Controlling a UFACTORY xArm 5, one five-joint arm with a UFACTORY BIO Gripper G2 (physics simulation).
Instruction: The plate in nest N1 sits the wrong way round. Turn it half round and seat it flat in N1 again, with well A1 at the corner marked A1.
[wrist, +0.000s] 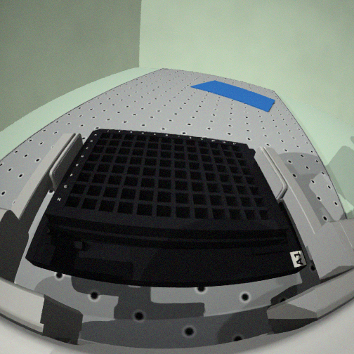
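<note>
The black plate (167, 177) with square wells sits in the black nest N1 (150, 267) at the middle of the wrist view. Small white letters run along its left edge, with what looks like H at the near end, and tiny marks run along its far edge. The white A1 label (298, 258) is on the nest's near right corner, diagonally opposite the plate's far left corner. My gripper (169, 167) is shut on the plate, one pad against each short side. No lift of the plate out of the nest can be made out.
A flat blue rectangle (235, 95) lies on the far right part of the grey perforated table (135, 107). Pale green walls stand behind the table. Shadows of the gripper fall on the table in front of the nest.
</note>
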